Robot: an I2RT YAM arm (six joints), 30 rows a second.
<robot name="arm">
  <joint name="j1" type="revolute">
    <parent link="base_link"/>
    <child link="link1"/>
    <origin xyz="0 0 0.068"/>
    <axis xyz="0 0 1"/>
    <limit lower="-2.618" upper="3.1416"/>
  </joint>
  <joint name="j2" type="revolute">
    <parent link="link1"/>
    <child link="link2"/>
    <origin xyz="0.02 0.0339 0.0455" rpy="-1.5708 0 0"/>
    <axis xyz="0 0 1"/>
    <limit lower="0" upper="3.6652"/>
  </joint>
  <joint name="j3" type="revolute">
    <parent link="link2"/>
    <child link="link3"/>
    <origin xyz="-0.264 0 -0.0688" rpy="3.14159 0 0"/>
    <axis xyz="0 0 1"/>
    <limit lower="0" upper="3.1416"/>
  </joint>
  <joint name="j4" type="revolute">
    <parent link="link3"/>
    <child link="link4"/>
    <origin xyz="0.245 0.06 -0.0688"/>
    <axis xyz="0 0 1"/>
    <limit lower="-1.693" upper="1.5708"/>
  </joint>
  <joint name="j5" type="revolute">
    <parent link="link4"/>
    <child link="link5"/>
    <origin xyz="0.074 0.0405 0.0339" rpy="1.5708 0 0"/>
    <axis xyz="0 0 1"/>
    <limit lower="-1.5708" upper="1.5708"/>
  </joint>
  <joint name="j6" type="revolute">
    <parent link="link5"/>
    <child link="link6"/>
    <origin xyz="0.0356 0 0.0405" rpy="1.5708 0 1.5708"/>
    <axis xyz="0 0 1"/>
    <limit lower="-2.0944" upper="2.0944"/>
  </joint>
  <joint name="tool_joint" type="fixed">
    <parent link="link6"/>
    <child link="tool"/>
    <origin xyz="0 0 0" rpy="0 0 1.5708"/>
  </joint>
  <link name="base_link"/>
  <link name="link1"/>
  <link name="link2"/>
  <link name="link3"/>
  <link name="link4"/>
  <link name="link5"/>
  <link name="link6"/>
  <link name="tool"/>
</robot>
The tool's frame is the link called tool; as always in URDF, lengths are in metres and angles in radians.
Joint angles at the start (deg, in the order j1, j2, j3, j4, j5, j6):
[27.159 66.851 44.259 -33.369 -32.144 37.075]
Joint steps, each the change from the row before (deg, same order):
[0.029 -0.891 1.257 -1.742 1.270 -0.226]
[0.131 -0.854 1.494 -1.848 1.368 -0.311]
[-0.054 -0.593 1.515 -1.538 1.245 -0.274]
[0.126 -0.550 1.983 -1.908 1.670 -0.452]
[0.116 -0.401 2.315 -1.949 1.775 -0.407]
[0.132 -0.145 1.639 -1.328 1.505 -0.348]
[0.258 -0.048 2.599 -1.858 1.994 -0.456]
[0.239 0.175 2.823 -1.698 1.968 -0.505]
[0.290 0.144 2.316 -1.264 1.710 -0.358]
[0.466 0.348 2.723 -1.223 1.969 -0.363]
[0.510 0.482 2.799 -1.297 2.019 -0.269]
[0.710 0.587 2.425 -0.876 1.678 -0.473]
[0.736 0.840 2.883 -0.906 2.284 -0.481]
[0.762 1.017 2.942 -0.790 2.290 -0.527]
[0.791 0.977 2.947 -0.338 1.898 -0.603]
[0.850 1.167 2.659 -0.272 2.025 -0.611]
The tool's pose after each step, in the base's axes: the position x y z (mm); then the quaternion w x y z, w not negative. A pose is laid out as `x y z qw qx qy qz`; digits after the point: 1 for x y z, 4 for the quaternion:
189.2 117.7 239.0 0.1072 -0.0010 0.9241 0.3669
187.9 116.8 247.8 0.1180 -0.0021 0.9256 0.3597
187.5 115.6 256.2 0.1291 -0.0018 0.9265 0.3534
186.9 114.8 266.6 0.1425 -0.0032 0.9279 0.3444
186.6 114.0 278.2 0.1573 -0.0040 0.9289 0.3352
186.6 113.6 285.9 0.1683 -0.0046 0.9300 0.3266
186.6 113.4 297.9 0.1839 -0.0060 0.9307 0.3161
187.2 113.5 310.6 0.2006 -0.0079 0.9306 0.3061
187.3 113.7 321.1 0.2151 -0.0094 0.9300 0.2979
187.7 114.6 333.1 0.2321 -0.0116 0.9286 0.2893
188.1 115.6 344.9 0.2479 -0.0128 0.9273 0.2802
188.4 117.8 354.9 0.2617 -0.0180 0.9255 0.2732
189.5 120.2 366.2 0.2793 -0.0213 0.9233 0.2629
191.0 122.9 377.3 0.2968 -0.0248 0.9206 0.2526
192.4 126.1 389.2 0.3160 -0.0302 0.9155 0.2470
194.4 130.0 398.7 0.3326 -0.0350 0.9116 0.2391

